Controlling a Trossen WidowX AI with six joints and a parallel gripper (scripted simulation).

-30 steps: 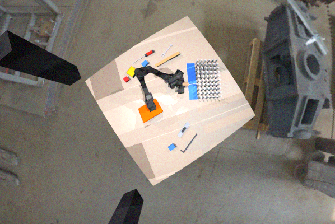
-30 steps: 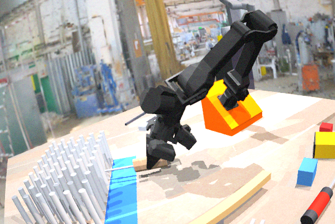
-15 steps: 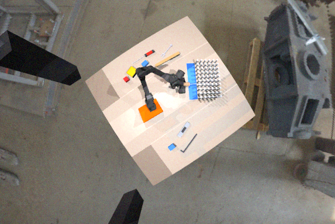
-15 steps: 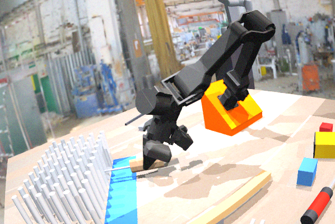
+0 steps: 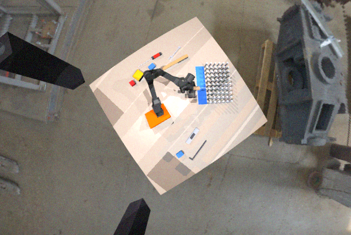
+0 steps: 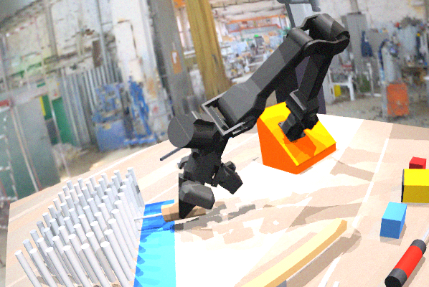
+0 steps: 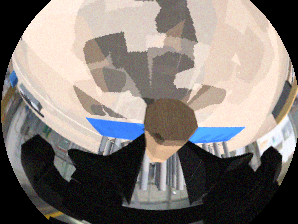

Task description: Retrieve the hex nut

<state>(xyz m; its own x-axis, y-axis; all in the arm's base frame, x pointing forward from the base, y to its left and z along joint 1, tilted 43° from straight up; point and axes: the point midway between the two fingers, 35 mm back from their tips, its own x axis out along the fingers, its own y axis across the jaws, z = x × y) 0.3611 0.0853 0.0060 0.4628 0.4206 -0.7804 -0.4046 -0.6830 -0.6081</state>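
Right now the blue taped strip is 7 cm ahead of my gripper tip, 1 cm to the left of it and 3 cm below it. Round my gripper tip: wrench: 40 cm to the left, 3 cm below; hook tool: 9 cm ahead, 4 cm to the right; hex nut: 22 cm ahead, 10 cm to the right, 3 cm below.
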